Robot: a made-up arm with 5 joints. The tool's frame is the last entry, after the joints. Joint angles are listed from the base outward. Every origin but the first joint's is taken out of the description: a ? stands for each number. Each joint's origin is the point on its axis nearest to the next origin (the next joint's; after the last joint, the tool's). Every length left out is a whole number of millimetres.
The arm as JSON. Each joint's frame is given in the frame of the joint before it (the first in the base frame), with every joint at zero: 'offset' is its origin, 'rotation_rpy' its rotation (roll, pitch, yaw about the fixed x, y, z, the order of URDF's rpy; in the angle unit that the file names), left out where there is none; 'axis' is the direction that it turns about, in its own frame. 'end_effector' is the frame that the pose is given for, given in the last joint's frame.
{
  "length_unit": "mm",
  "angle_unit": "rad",
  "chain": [
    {
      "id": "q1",
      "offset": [
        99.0,
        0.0,
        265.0
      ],
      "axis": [
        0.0,
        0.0,
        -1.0
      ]
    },
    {
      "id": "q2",
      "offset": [
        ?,
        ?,
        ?
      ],
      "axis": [
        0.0,
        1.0,
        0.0
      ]
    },
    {
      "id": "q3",
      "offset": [
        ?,
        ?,
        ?
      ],
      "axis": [
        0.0,
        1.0,
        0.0
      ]
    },
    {
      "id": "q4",
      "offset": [
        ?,
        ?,
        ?
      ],
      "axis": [
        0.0,
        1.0,
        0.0
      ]
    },
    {
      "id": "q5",
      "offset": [
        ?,
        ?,
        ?
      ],
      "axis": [
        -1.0,
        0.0,
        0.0
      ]
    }
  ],
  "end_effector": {
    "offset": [
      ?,
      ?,
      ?
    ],
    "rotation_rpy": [
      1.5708,
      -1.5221,
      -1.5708
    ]
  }
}
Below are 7 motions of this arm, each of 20 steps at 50 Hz.
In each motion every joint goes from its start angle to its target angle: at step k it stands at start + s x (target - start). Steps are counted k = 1, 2, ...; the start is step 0. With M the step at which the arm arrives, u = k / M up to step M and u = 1 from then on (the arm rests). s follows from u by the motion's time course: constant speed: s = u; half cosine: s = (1 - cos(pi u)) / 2; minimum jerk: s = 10 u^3 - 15 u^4 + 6 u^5.
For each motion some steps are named. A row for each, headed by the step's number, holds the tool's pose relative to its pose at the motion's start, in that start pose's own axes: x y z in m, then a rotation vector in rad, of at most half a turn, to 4 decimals.
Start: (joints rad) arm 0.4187 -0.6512 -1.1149 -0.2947 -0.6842
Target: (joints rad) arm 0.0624 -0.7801 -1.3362 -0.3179 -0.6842
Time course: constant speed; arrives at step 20
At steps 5, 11, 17, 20:
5: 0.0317 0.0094 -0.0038 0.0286 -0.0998 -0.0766
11: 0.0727 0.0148 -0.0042 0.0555 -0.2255 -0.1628
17: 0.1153 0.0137 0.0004 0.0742 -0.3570 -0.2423
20: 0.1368 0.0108 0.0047 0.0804 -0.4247 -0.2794

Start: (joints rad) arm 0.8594 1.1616 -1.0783 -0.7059 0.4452
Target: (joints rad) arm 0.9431 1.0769 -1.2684 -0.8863 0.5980
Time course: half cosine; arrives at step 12
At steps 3, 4, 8, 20:
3: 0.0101 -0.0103 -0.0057 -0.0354 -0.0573 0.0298
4: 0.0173 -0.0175 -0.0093 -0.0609 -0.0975 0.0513
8: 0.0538 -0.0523 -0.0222 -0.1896 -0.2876 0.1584
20: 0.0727 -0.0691 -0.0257 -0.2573 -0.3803 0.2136

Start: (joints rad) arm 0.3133 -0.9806 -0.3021 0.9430 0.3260
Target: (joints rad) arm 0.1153 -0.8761 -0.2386 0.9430 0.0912
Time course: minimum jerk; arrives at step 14
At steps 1, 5, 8, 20:
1: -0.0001 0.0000 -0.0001 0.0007 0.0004 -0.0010
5: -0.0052 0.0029 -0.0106 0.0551 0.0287 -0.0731
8: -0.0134 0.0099 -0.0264 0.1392 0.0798 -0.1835
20: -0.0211 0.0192 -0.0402 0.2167 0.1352 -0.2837

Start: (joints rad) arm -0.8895 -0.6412 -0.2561 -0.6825 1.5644
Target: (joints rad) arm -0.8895 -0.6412 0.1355 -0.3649 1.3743
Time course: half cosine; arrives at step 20
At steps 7, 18, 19, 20:
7: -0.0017 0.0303 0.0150 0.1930 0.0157 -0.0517
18: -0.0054 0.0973 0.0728 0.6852 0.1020 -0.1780
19: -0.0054 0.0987 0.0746 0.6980 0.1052 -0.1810
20: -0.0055 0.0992 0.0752 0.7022 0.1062 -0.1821

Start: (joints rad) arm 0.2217 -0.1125 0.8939 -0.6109 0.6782
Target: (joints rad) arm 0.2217 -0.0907 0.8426 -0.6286 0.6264
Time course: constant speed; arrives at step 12
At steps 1, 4, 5, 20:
1: 0.0006 -0.0004 -0.0006 -0.0023 -0.0032 -0.0043
4: 0.0023 -0.0017 -0.0024 -0.0092 -0.0128 -0.0173
5: 0.0029 -0.0021 -0.0030 -0.0114 -0.0160 -0.0216
20: 0.0069 -0.0050 -0.0070 -0.0268 -0.0389 -0.0518

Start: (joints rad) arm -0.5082 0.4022 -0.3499 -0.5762 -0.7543
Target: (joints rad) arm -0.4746 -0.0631 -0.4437 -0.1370 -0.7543
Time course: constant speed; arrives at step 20
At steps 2, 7, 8, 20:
2: 0.0137 0.0123 -0.0019 0.0066 -0.0104 0.0017
7: 0.0479 0.0435 -0.0027 0.0232 -0.0364 0.0061
8: 0.0547 0.0498 -0.0022 0.0265 -0.0416 0.0070
20: 0.1338 0.1249 0.0223 0.0668 -0.1035 0.0185

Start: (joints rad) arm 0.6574 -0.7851 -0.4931 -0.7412 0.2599
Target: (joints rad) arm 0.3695 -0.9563 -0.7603 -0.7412 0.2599
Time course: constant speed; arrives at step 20
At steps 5, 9, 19, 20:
5: 0.0314 -0.0134 -0.0120 -0.0569 -0.0998 -0.0631
9: 0.0562 -0.0277 -0.0190 -0.1073 -0.1785 -0.1108
19: 0.1139 -0.0759 -0.0257 -0.2512 -0.3694 -0.2182
20: 0.1192 -0.0816 -0.0254 -0.2670 -0.3880 -0.2279

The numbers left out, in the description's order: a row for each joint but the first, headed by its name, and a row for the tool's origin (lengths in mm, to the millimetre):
q2: 21.0 9.0 0.0
q3: 44.0 0.0 177.0
q4: 199.0 0.0 8.0
q5: 73.0 0.0 0.0
tool: 0.0 0.0 0.0

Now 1 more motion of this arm.
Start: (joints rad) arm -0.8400 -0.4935 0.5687 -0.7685 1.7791
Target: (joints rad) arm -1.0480 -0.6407 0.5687 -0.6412 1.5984
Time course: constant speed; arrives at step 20
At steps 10, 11, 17, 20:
10: 0.0193 -0.0220 0.0046 -0.0190 -0.0781 -0.1572
11: 0.0210 -0.0243 0.0052 -0.0205 -0.0859 -0.1729
17: 0.0308 -0.0378 0.0095 -0.0281 -0.1335 -0.2675
20: 0.0352 -0.0445 0.0120 -0.0309 -0.1574 -0.3148

